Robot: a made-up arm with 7 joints.
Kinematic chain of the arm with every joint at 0, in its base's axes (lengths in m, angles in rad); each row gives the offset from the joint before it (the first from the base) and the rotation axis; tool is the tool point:
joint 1: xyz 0 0 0.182 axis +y
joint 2: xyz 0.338 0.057 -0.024 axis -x
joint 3: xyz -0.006 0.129 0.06 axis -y
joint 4: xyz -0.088 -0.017 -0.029 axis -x
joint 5: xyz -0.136 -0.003 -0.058 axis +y
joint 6: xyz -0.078 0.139 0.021 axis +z
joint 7: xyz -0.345 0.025 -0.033 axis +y
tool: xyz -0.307 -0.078 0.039
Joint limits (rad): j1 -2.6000..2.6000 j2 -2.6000..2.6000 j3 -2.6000..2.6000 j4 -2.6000..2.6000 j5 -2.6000..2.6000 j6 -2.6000..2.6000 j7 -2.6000..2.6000
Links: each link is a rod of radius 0.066 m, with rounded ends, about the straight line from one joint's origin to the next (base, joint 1, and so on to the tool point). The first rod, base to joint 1, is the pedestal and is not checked.
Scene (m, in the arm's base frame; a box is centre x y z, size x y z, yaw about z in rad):
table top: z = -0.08
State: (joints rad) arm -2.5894 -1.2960 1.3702 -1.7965 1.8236 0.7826 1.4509
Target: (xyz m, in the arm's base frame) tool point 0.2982 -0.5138 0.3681
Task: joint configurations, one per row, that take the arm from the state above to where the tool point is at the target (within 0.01 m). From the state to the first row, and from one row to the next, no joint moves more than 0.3 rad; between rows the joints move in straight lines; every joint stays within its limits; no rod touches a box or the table.
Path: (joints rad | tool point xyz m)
1: -2.3775 -1.4823 1.1444 -1.9113 1.8468 1.0422 1.3968 | -0.5019 -0.0021 0.5270
2: -2.1657 -1.6686 0.9185 -2.0261 1.8700 1.3019 1.3427 | -0.5014 0.0398 0.5394
3: -1.9538 -1.8549 0.6927 -2.1409 1.8932 1.5615 1.2886 | -0.4888 -0.0070 0.5190
4: -1.7419 -2.0411 0.4668 -2.2556 1.9163 1.8211 1.2345 | -0.4319 -0.1460 0.5015
5: -1.5300 -2.2274 0.2410 -2.3704 1.9395 2.0807 1.1804 | -0.2829 -0.3303 0.4925
6: -1.3182 -2.4137 0.0151 -2.4852 1.9627 2.3404 1.1263 | -0.0247 -0.4791 0.4602
7: -1.1063 -2.6000 -0.2107 -2.6000 1.9859 2.6000 1.0722 | 0.2982 -0.5138 0.3681

